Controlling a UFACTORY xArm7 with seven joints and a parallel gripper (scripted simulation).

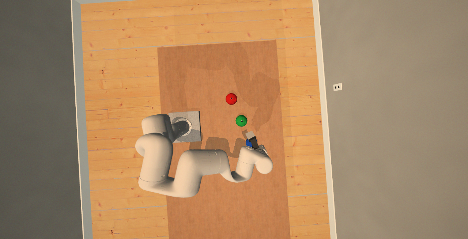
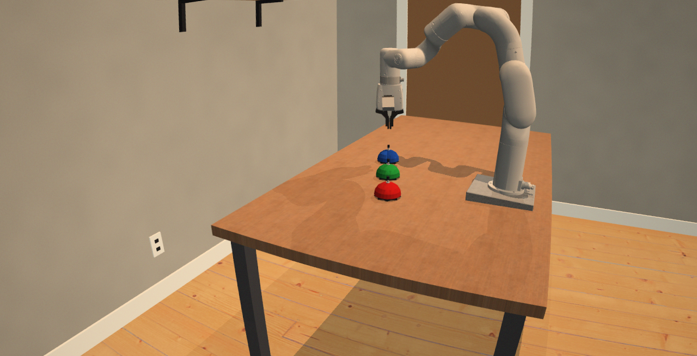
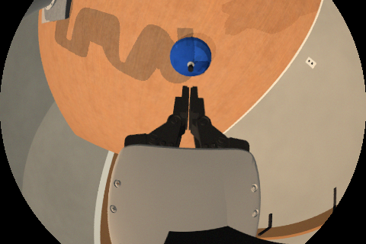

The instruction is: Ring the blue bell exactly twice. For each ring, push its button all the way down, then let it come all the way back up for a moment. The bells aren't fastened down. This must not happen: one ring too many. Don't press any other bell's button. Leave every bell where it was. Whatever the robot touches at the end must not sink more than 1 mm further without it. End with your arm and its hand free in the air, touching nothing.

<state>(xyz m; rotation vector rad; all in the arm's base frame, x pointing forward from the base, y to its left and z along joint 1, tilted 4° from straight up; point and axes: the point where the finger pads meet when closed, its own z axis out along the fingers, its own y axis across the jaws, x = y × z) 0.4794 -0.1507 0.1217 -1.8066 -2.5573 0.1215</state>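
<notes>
My gripper is now 11 cm above the blue bell. From my hand the other things lie so: red bell 12 cm behind, 33 cm to the left, 11 cm below; then green bell 6 cm behind, 16 cm to the left, 11 cm below.
</notes>
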